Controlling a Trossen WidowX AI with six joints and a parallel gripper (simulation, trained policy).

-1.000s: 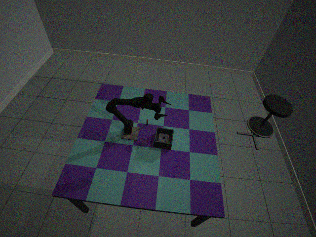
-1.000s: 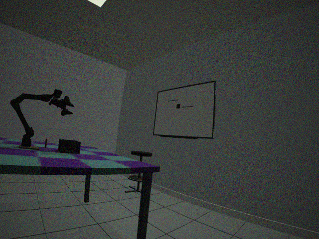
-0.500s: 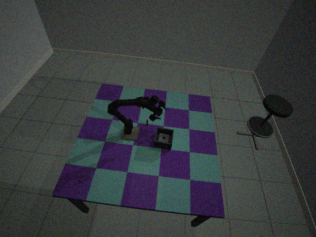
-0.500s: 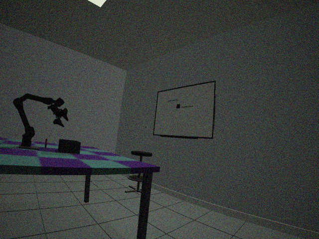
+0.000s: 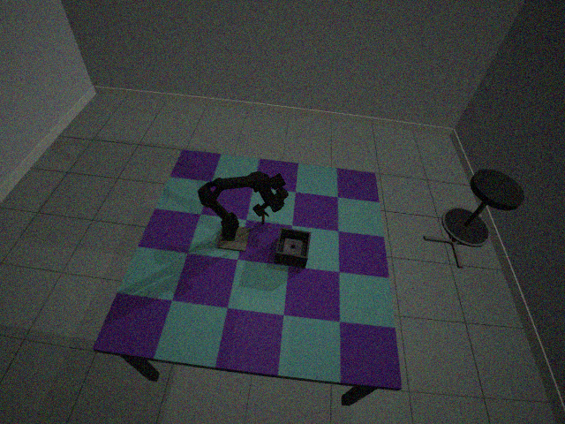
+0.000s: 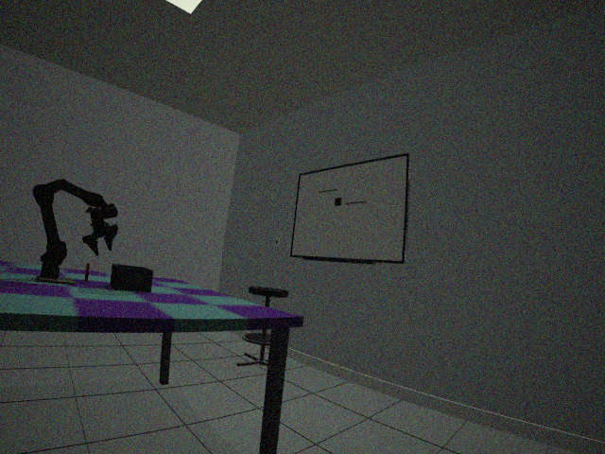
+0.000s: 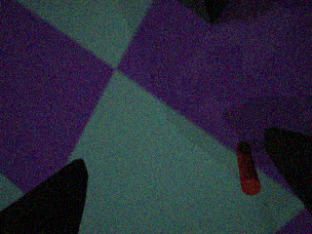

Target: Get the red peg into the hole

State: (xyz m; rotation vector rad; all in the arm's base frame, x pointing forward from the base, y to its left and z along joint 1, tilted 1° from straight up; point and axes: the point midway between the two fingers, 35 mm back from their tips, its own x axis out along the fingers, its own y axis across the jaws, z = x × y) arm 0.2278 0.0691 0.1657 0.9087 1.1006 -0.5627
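Right now the red peg is 10 cm below my gripper tip, 6 cm behind it and 2 cm to the left of it. The rest, counted from my gripper tip: dark box (16 cm to the right, 11 cm below, 9 cm ahead); then grey plate (16 cm to the right, 9 cm below, 9 cm ahead).
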